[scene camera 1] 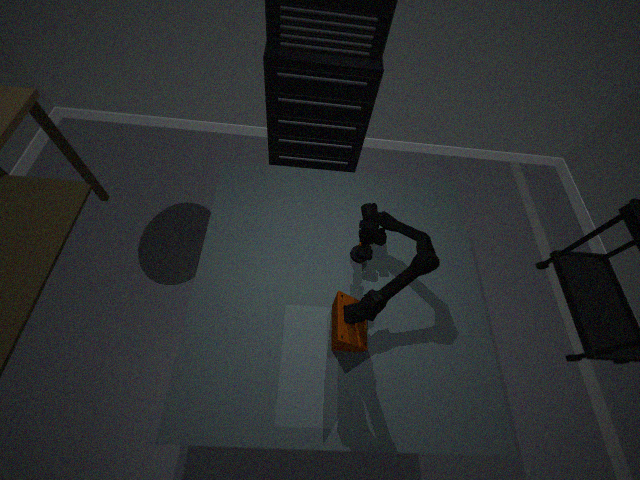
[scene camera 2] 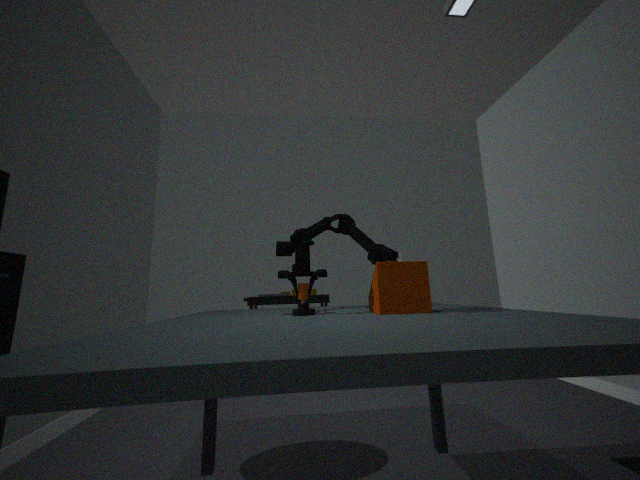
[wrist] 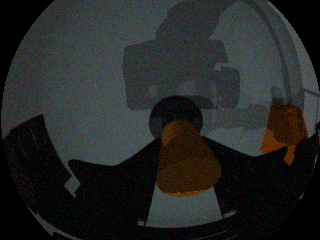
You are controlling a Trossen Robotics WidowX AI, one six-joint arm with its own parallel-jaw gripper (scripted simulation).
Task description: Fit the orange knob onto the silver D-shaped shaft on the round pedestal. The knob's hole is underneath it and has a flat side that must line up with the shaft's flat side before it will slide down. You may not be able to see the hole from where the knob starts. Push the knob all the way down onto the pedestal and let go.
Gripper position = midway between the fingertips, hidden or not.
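Gripper (scene camera 2: 303, 296) carries an orange knob. My gripper (wrist: 180, 140) again, plus a round pedestal (wrist: 172, 108).
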